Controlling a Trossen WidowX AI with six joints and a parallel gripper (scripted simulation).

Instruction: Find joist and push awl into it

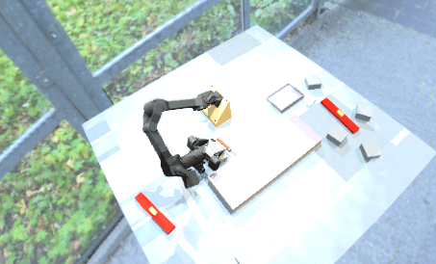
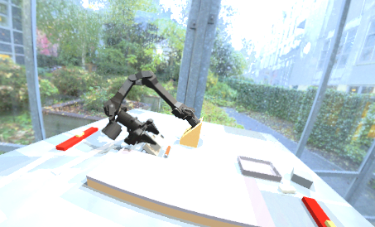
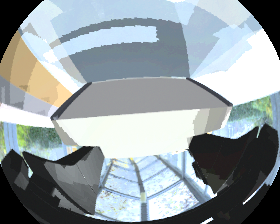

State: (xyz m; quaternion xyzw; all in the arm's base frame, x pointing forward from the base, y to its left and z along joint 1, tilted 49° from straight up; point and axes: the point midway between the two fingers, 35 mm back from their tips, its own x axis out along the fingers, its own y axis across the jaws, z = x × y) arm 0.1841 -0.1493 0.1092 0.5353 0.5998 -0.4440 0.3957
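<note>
My gripper tip is 10 mm past the stud finder and 10 mm above it. Also, from my gripper tip: tray 20 mm behind, 470 mm to the left, 50 mm below; awl 20 mm ahead, 50 mm to the left, 60 mm below; light 30 mm behind, 10 mm to the left.
</note>
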